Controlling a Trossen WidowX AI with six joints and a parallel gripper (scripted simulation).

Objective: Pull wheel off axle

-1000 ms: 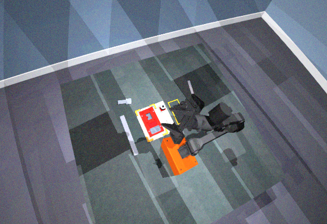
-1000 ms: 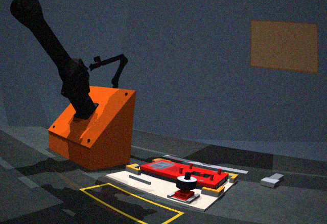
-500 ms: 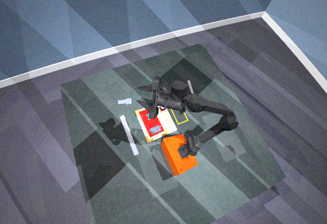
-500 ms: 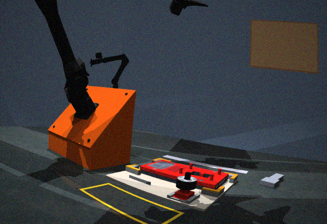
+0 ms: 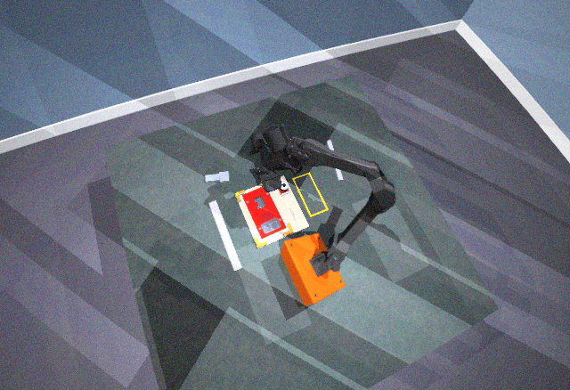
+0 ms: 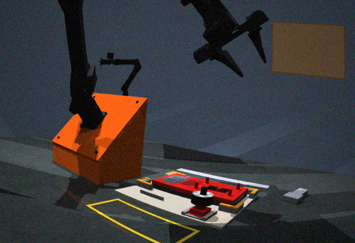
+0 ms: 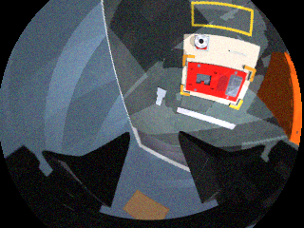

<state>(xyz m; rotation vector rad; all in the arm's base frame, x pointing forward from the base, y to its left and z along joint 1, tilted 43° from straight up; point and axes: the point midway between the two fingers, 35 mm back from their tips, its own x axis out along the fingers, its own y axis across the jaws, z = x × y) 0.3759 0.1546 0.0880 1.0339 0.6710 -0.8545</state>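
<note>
Now: gripper tip 30 mm past the wheel, 120 mm to the left of it and 250 mm above it. The rest, counted from my gripper tip: axle 30 mm behind, 130 mm to the right, 260 mm below.
</note>
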